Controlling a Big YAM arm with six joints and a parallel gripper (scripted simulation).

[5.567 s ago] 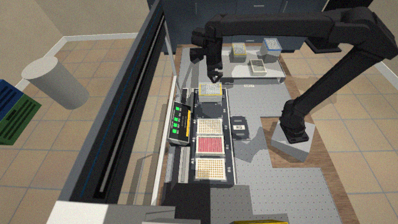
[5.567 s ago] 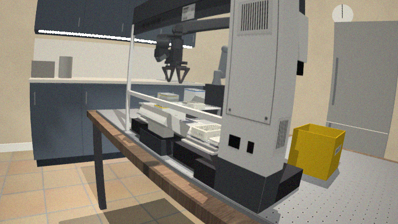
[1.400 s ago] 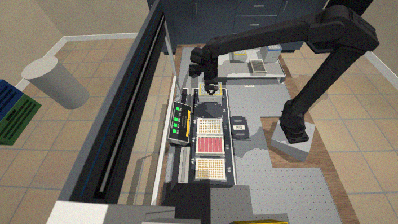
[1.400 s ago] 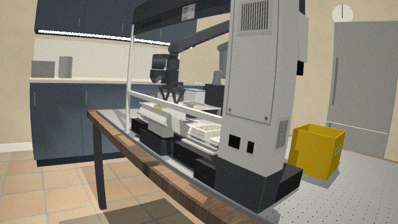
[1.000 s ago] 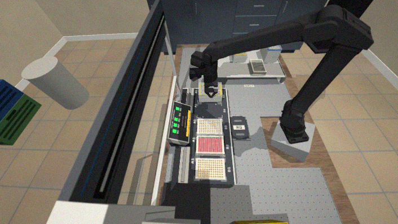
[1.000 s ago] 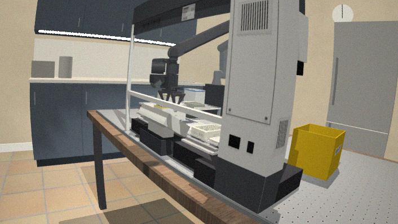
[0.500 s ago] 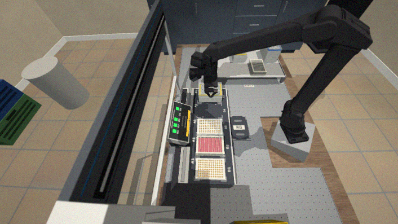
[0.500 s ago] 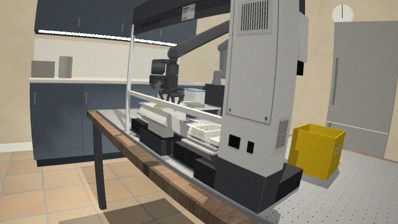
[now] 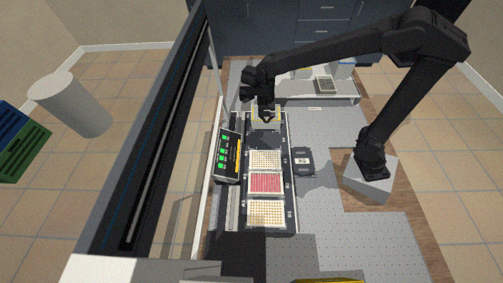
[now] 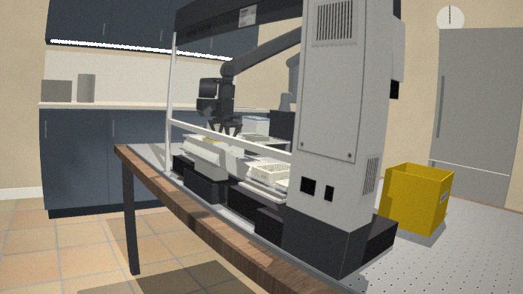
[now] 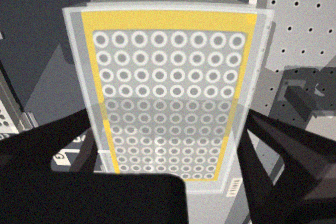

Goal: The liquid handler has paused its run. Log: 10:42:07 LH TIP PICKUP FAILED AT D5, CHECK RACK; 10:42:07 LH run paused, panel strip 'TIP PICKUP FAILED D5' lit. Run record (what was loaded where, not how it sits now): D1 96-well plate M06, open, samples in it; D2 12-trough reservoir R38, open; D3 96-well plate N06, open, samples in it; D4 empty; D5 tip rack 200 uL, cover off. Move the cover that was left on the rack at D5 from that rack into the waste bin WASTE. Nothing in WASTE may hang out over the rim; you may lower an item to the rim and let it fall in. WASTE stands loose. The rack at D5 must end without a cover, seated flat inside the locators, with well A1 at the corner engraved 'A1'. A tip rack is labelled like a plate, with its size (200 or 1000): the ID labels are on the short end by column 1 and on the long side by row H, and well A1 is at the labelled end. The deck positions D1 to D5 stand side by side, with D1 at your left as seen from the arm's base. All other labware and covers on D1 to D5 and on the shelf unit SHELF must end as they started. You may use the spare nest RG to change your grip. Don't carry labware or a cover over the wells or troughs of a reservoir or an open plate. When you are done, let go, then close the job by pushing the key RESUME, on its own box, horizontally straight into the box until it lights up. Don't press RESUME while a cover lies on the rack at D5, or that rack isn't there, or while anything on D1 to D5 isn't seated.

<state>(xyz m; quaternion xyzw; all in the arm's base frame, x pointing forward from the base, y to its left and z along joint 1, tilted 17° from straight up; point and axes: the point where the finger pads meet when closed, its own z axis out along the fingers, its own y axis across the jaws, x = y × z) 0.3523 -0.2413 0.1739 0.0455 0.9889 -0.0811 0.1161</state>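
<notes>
My hand is 10 mm short of the tip rack and 10 mm above it. Also, from my hand: clear cover 10 mm above; spare nest RG 130 mm behind, 190 mm to the left, 110 mm below; shelf 290 mm behind, 260 mm to the right, 60 mm below.
</notes>
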